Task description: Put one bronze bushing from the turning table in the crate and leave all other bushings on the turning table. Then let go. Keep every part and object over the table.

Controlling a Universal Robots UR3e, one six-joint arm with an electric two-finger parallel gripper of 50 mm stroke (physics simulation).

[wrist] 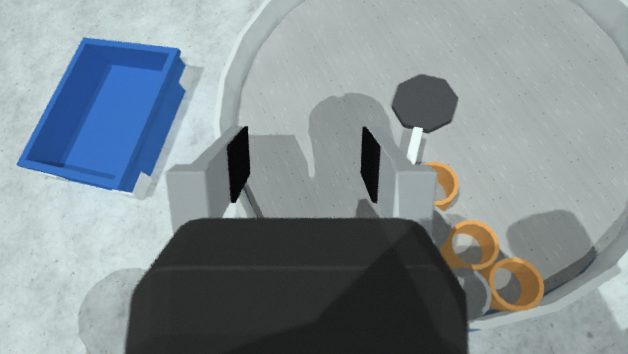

Labels:
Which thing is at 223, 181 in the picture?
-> The gripper.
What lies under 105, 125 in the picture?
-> A blue crate.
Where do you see a round grey turning table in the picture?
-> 520, 107

